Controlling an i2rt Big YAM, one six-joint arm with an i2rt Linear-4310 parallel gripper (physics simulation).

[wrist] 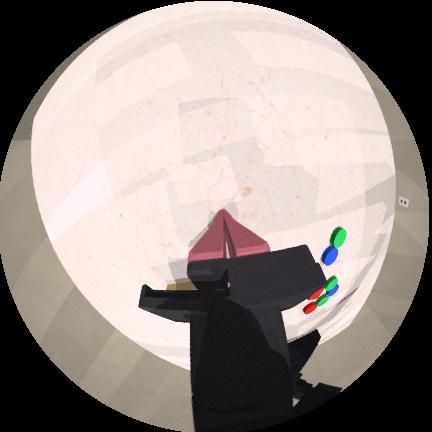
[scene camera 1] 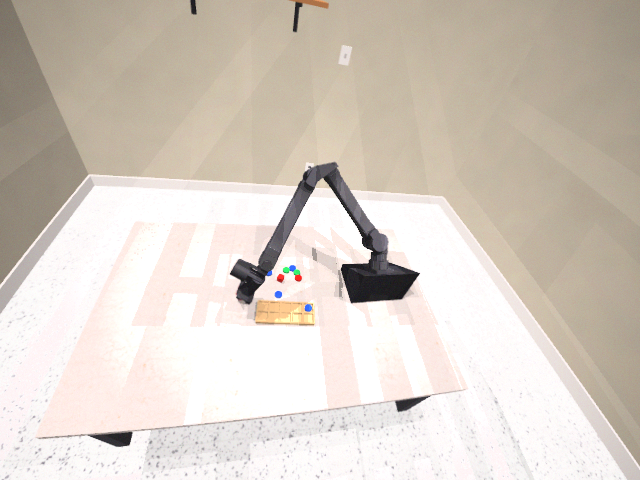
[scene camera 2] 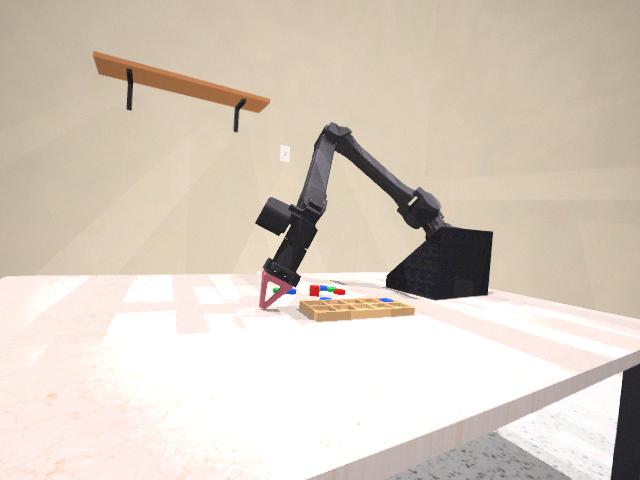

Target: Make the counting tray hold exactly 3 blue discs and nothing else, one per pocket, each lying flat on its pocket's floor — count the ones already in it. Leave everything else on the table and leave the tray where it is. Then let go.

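The wooden tray [scene camera 1: 285,323] [scene camera 2: 372,314] has a blue disc [scene camera 1: 308,307] [scene camera 2: 386,299] at its back right pocket; I cannot tell whether it lies flat on the pocket floor. One blue disc [scene camera 1: 278,294] [scene camera 2: 325,298] is on the table just behind the tray. Another blue disc [scene camera 1: 292,268] [scene camera 2: 323,287] is among the discs farther back. A third loose blue disc [scene camera 1: 268,273] [scene camera 2: 291,291] [wrist: 330,255] is farther left, beside the arm in scene view 1. My gripper [scene camera 2: 263,308] [wrist: 222,213] is shut and empty, its tips low by the table left of the tray.
Green discs [scene camera 1: 286,269] [scene camera 1: 296,272] [wrist: 338,237] and red pieces [scene camera 1: 280,277] [scene camera 1: 298,277] [scene camera 2: 314,290] stand behind the tray. The black arm base [scene camera 1: 379,283] [scene camera 2: 447,263] is to the right. A wall shelf [scene camera 2: 180,82] is high behind the table.
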